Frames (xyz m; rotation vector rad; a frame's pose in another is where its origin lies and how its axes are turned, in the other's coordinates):
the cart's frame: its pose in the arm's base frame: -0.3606 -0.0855 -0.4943 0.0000 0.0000 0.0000
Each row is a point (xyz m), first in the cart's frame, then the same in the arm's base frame.
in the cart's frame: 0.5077 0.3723 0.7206
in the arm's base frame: 0.1471 0.2868 0.2263
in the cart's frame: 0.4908 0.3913 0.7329
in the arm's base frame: 0.1302 0.3058 0.2386
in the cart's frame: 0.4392 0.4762 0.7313
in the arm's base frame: 0.0786 0.3907 0.2370
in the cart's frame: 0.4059 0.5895 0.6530
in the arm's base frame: 0.0453 0.5040 0.1587
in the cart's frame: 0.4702 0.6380 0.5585
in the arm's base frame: 0.1096 0.5525 0.0642
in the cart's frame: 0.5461 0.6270 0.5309
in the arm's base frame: 0.1855 0.5415 0.0366
